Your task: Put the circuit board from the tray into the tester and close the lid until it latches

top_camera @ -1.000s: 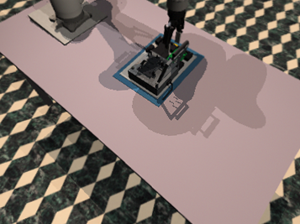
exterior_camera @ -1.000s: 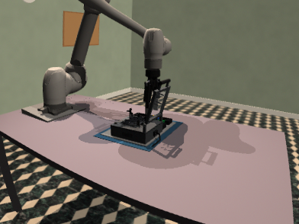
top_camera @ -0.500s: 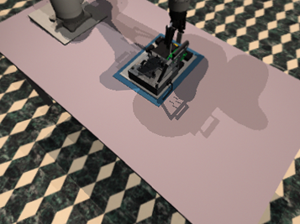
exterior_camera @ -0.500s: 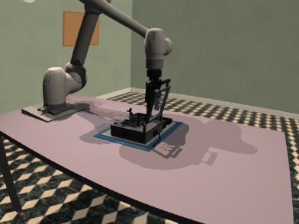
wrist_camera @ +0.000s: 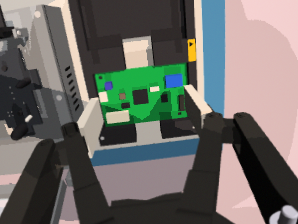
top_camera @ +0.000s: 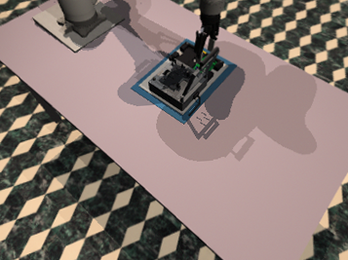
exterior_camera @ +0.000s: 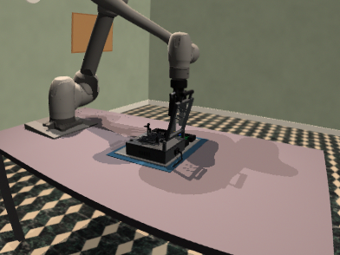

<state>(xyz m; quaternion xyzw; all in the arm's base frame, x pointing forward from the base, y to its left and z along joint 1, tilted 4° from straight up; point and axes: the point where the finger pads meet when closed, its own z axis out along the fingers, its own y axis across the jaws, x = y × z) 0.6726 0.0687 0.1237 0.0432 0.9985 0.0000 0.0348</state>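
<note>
The green circuit board lies 7 cm below my hand and 1 cm ahead of it. From my hand the other things lie so: clear lid (18 cm to the right, 9 cm above, 7 cm ahead); then black tester (13 cm to the right, 2 cm above, 1 cm behind).
</note>
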